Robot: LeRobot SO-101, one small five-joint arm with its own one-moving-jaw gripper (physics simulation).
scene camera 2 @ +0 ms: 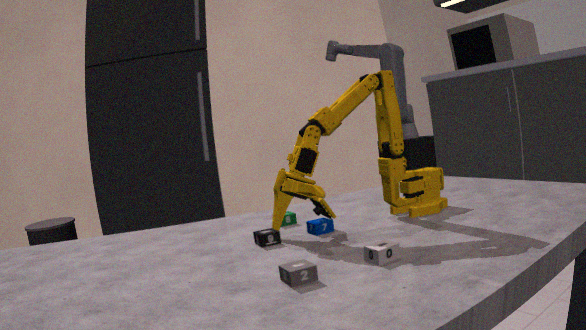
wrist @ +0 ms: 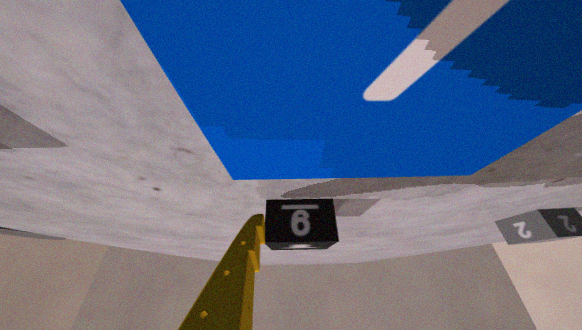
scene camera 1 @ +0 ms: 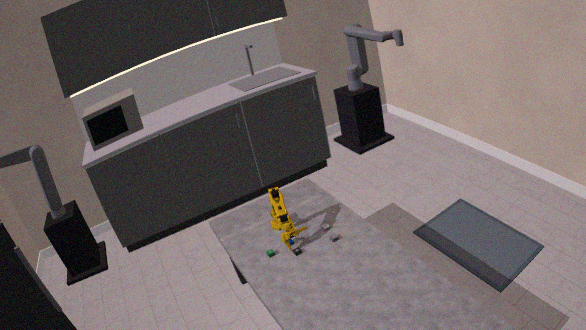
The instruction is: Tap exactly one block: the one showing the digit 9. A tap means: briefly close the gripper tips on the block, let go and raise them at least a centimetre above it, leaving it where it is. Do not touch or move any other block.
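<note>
The black block lies on the table; its digit is upside down in the wrist view, with the bar above it, so it reads as an underlined 9. My gripper is wide open and empty, low over the table. One notched jaw shows in the wrist view, its tip close beside the black block's left side; whether they touch I cannot tell. A blue block showing 7 lies below the spread jaws and looms large in the wrist view.
A green block lies behind the jaw in scene camera 2. A grey block showing 2 and a white block showing 0 lie apart from the gripper on the table.
</note>
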